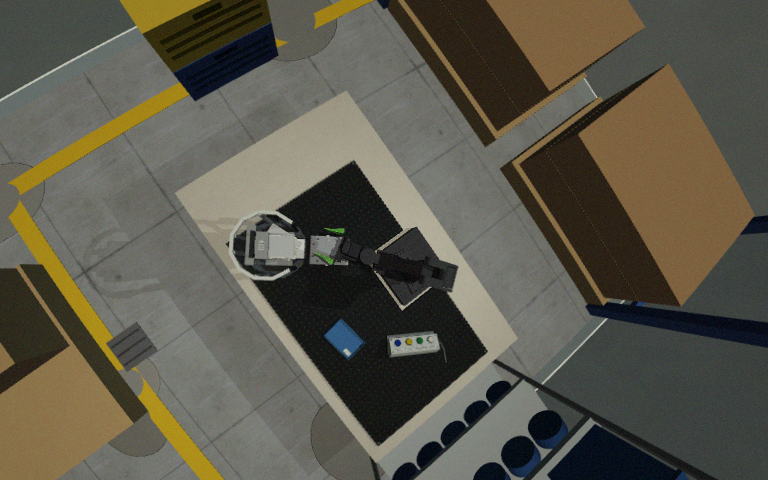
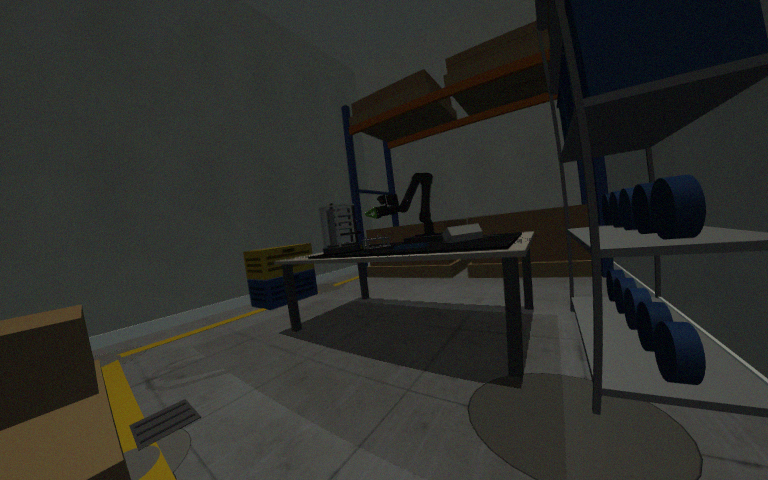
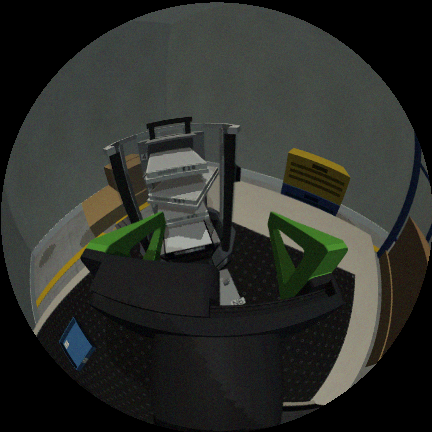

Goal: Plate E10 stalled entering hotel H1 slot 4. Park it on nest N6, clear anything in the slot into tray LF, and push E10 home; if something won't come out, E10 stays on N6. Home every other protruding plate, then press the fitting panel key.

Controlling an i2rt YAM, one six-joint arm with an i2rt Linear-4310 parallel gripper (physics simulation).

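Frame: origin at the arm's base, x ahead, y left, z up, level; millimetres.
Seen in the pictures: gripper, fingertip midpoint: (image 1: 319, 240) (image 2: 365, 214) (image 3: 216, 217); arm's base at its link origin: (image 2: 429, 235).
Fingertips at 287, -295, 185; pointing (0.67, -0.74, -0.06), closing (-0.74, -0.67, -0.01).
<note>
Offsets run from my fingertips to a thing's top centre, as dx, dy, dz. Level surfaces: height alone.
My gripper (image 1: 329, 245) (image 2: 372, 213) (image 3: 216, 217) is open and empty, with its green fingers wide apart above the grey nest @(-20, +45, -147) (image 1: 315, 240) (image 3: 228, 291), facing the hotel. The round-topped hotel (image 1: 231, 249) (image 2: 322, 226) (image 3: 229, 185) stands at the table's far end. Its uppermost plate, E10 @(+145, -53, +21) (image 1: 283, 247) (image 3: 175, 161), sits high between the posts; its label is too small to read here. Below it a second plate @(+128, -64, -20) (image 3: 172, 191) sits turned at an angle, and a lower plate @(+119, -37, -103) (image 3: 187, 237) lies near the bottom. The slot interior behind the plates is hidden.
A blue tray @(+107, +417, -205) (image 1: 343, 337) (image 3: 77, 345) lies on the black mat @(dz -222) (image 1: 385, 390). The key panel @(-143, +593, -139) (image 1: 412, 344) (image 2: 463, 232) has blue, yellow, green and white keys. The hotel's dark posts flank the plates. Crates (image 1: 220, 50) (image 3: 316, 177) stand beyond the table.
</note>
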